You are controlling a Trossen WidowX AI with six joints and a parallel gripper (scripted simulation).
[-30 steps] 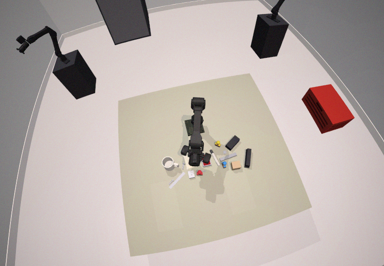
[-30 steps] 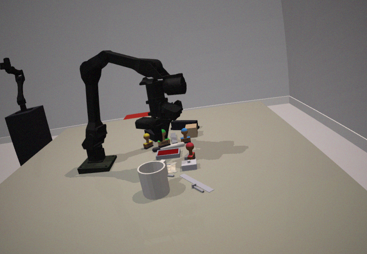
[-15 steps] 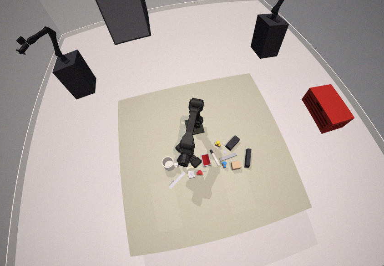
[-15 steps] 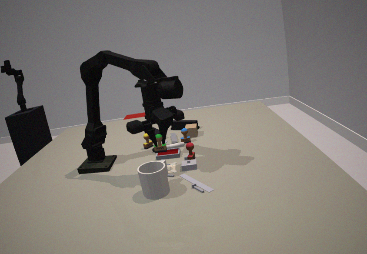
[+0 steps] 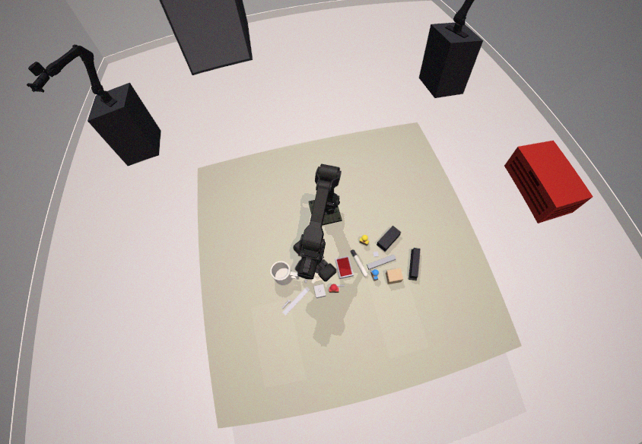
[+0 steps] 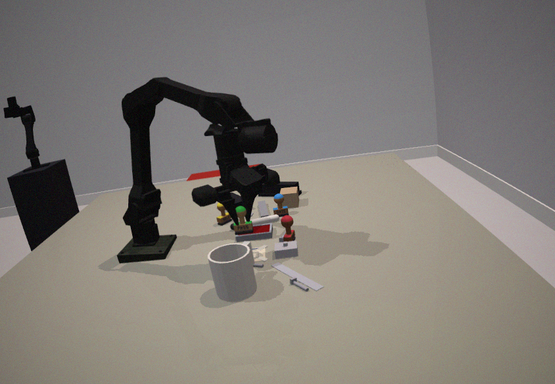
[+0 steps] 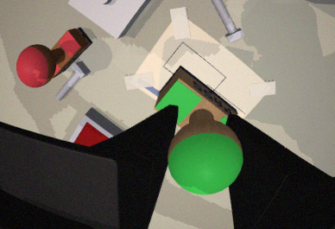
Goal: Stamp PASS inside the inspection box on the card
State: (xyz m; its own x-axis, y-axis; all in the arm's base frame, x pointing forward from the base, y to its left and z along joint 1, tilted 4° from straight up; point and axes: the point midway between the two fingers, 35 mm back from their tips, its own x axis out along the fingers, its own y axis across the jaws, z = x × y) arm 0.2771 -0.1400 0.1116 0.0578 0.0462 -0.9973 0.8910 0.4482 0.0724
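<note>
The cream card lies 9 cm below my gripper tip, 1 cm to the left of it and 1 cm behind it. The rest, counted from my gripper tip: red stamp 10 cm ahead, 6 cm below, 5 cm to the left; green-knobbed PASS stamp right at my gripper tip; white mug 13 cm to the right, 5 cm below, 2 cm behind.
</note>
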